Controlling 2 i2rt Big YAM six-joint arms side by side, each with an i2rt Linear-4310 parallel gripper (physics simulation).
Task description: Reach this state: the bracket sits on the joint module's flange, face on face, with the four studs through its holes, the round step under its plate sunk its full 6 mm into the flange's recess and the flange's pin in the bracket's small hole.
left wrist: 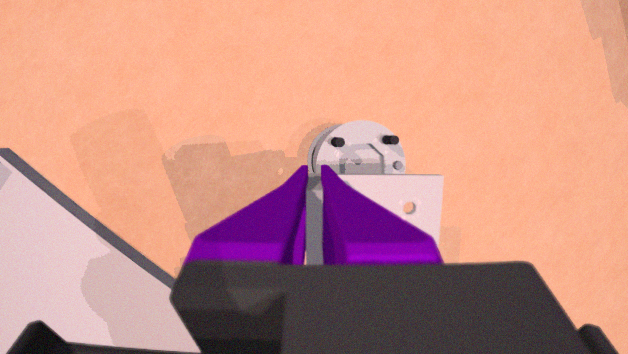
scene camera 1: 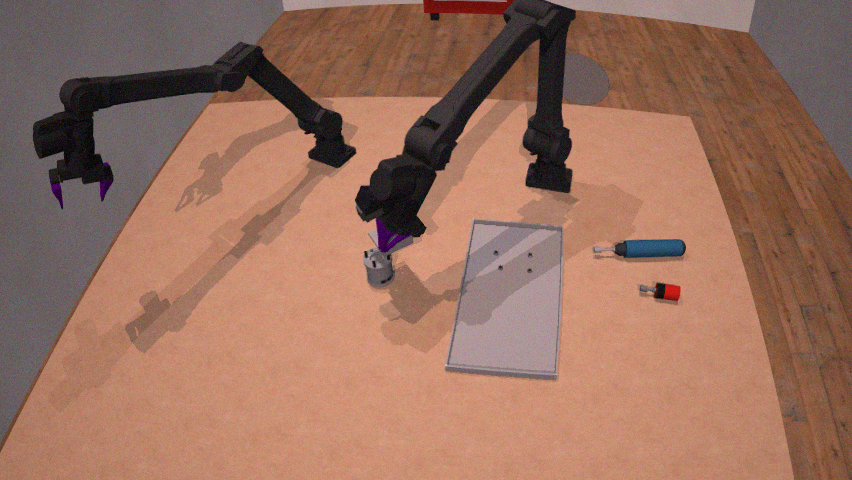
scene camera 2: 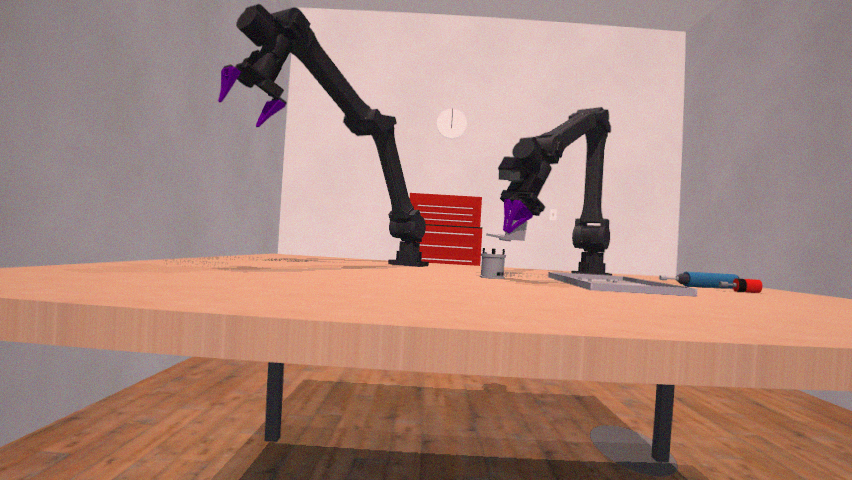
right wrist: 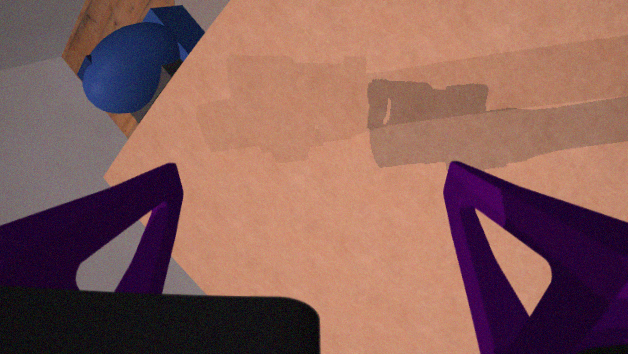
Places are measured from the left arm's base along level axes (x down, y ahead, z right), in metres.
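Pixels of known places: left gripper, fingertip midpoint: (left wrist: 314, 176) (scene camera 1: 382, 250) (scene camera 2: 506, 232); right gripper, fingertip midpoint: (scene camera 1: 82, 203) (scene camera 2: 239, 114) (right wrist: 313, 177); left arm's base, origin of the base link: (scene camera 1: 549, 179); right arm's base, origin of the base link: (scene camera 1: 332, 154) (scene camera 2: 408, 265).
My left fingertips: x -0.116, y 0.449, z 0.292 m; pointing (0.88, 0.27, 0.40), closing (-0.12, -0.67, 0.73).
Note:
For each thing: its middle in the pictures, then the offset to it from my left fingertips.
- joint module, body centre: (left wrist: 353, 164) (scene camera 1: 378, 265) (scene camera 2: 492, 263) dz +0.028, dx +0.079, dy -0.028 m
- pale bracket, body centre: (left wrist: 381, 252) (scene camera 1: 390, 232) (scene camera 2: 506, 229) dz -0.001, dx -0.008, dy -0.047 m
- shallow grey tray, body centre: (scene camera 1: 511, 291) (scene camera 2: 610, 282) dz -0.263, dx +0.108, dy -0.042 m
- blue-handled tool, body centre: (scene camera 1: 640, 248) (scene camera 2: 699, 280) dz -0.547, dx +0.096, dy -0.225 m
The joint module (scene camera 1: 380, 274) (scene camera 2: 493, 266) (left wrist: 362, 131), a grey cylinder, stands upright on the table with dark studs on its flange. My left gripper (scene camera 1: 383, 249) (scene camera 2: 507, 230) (left wrist: 314, 176) is shut on the upright wall of the pale bracket (scene camera 1: 403, 243) (scene camera 2: 518, 231) (left wrist: 425, 189). The bracket's plate hangs above the studs, apart from the module, with a gap in scene camera 2. In the left wrist view, it covers the near part of the flange; two studs and the small pin show beyond its edge. The step under the plate is hidden. My right gripper (scene camera 1: 82, 203) (scene camera 2: 239, 113) (right wrist: 313, 177) is open and empty, high at the left.
A shallow grey tray (scene camera 1: 506, 345) (scene camera 2: 643, 290) (left wrist: 50, 260) with several small dark parts lies right of the module. Farther right lie a blue-handled tool (scene camera 1: 652, 248) (scene camera 2: 712, 279) and a short red one (scene camera 1: 670, 292) (scene camera 2: 748, 285). A blue object (right wrist: 125, 70) shows beyond the table edge.

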